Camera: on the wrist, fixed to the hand. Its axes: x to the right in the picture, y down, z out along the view.
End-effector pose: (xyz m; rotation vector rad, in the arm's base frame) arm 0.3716 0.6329 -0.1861 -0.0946 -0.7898 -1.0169
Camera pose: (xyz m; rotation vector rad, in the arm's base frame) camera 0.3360 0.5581 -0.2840 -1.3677 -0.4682 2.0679
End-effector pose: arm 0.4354 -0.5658 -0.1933 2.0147 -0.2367 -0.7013
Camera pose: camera 0.4570 -0.4469 -0.2364 -0.6165 -2.5056 0.5663
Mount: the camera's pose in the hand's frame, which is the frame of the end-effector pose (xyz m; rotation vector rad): -0.0175 -0.0963 -0.0829 0.0857 0.9452 -2.9128
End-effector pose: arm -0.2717 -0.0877 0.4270 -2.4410 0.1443 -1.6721
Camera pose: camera -0.3573 0.0021 0.4596 -0.2340 1.8343 0.8654
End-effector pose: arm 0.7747 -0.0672 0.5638 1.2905 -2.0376 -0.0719
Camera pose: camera 0.9020 -0.0752 0.5776 2.1823 1.5322 -0.4530
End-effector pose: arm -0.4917 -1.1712 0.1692 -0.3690 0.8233 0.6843
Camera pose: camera -0.4796 -1.2940 0.1342 -1.2511 0.3265 -2.3549
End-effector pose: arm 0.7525 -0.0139 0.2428 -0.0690 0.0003 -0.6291
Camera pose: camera 0.6800 -0.0866 0.1659 -0.3270 -0.6844 2.5120
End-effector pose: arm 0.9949 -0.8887 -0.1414 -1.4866 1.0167 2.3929
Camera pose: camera 1.1084 -0.8624 -0.1950 -1.3179 -0.9294 -0.4522
